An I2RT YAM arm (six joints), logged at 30 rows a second.
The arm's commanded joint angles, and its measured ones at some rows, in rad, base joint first. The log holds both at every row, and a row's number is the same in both.
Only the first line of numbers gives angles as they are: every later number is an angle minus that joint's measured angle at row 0.
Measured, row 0:
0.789, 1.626, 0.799, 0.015, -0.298, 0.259
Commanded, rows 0 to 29:
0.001, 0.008, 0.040, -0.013, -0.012, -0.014
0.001, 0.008, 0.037, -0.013, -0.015, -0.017
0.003, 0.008, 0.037, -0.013, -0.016, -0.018
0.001, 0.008, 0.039, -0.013, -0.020, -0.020
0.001, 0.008, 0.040, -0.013, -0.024, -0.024
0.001, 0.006, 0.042, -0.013, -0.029, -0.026
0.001, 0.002, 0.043, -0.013, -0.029, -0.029
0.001, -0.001, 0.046, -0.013, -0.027, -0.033
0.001, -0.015, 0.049, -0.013, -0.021, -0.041
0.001, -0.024, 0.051, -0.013, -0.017, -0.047
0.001, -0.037, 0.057, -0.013, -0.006, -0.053
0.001, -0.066, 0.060, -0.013, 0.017, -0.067
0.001, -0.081, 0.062, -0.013, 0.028, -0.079
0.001, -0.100, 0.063, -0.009, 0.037, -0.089
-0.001, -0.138, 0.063, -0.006, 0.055, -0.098
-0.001, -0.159, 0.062, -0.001, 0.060, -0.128
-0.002, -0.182, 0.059, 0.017, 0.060, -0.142
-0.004, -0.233, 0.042, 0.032, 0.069, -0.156
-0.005, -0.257, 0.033, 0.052, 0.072, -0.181
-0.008, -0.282, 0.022, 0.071, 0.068, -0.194
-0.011, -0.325, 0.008, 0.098, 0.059, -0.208
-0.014, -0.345, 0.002, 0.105, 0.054, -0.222
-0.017, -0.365, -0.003, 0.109, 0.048, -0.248
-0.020, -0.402, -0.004, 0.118, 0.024, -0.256
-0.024, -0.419, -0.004, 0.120, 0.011, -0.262
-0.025, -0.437, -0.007, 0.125, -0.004, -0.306
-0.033, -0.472, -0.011, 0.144, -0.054, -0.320
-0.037, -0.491, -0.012, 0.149, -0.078, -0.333
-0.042, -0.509, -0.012, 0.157, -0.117, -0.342
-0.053, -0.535, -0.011, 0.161, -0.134, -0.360
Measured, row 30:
-0.030, -0.448, -0.007, 0.060, -0.002, -0.263
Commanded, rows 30 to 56:
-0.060, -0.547, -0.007, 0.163, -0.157, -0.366
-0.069, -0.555, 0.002, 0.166, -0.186, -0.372
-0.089, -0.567, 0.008, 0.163, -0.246, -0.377
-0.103, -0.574, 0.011, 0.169, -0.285, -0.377
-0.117, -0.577, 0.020, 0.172, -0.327, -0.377
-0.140, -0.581, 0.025, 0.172, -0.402, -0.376
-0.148, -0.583, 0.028, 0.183, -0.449, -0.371
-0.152, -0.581, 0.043, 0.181, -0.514, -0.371
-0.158, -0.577, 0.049, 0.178, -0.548, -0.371
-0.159, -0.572, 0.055, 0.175, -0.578, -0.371
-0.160, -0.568, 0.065, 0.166, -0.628, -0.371
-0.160, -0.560, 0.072, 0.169, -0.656, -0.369
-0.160, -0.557, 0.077, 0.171, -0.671, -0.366
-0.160, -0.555, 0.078, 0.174, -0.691, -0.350
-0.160, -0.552, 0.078, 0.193, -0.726, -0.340
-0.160, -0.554, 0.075, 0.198, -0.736, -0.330
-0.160, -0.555, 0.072, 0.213, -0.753, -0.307
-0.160, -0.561, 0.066, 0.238, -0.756, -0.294
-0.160, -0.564, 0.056, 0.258, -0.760, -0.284
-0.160, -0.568, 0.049, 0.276, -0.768, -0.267
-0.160, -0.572, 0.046, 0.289, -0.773, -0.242
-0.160, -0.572, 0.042, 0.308, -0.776, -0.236
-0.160, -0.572, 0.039, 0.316, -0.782, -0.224
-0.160, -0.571, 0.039, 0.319, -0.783, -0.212
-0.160, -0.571, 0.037, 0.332, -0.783, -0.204
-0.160, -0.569, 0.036, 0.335, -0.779, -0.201
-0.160, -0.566, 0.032, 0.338, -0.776, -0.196
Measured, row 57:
-0.159, -0.547, 0.022, 0.225, -0.739, -0.252
